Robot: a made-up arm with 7 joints.
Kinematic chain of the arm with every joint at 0, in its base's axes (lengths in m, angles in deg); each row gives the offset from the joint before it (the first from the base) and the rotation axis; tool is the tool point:
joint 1: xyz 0 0.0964 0 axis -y
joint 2: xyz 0 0.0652 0 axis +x
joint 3: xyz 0 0 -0.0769 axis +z
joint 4: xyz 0 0 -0.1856 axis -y
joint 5: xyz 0 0 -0.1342 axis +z
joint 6: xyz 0 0 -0.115 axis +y
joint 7: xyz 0 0 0 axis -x
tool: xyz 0 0 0
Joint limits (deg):
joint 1: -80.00..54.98
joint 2: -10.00..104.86
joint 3: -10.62..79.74
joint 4: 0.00..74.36
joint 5: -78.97..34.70
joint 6: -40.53..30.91
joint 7: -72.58..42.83
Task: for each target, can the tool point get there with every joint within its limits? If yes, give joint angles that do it. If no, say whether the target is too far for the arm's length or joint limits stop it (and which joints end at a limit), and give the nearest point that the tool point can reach.
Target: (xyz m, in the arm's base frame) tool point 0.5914 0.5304 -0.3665
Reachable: no: too far | nearest point 0.3803 0.4012 -0.2438 | short by 0.276 m
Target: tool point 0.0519 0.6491 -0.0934
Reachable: yes | joints -1.75 68.61 59.37 25.52 18.72 5.72 -42.00
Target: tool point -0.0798 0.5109 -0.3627
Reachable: yes | joints -17.26 40.13 42.23 9.80 -21.10 -33.80 -30.71
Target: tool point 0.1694 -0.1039 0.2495
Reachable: no: joint limits stop it (at a limit: joint 1, joint 2, joint 3, joint 4) | nearest point 0.3950 0.0608 0.0112 | short by 0.367 m
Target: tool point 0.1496 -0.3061 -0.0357
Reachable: no: joint limits stop it (at a limit: joint 2, joint 3, joint 4) | nearest point 0.3843 0.0608 -0.0917 | short by 0.439 m
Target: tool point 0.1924 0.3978 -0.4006
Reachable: yes | joints 14.19 27.42 5.86 20.88 1.51 3.80 13.77
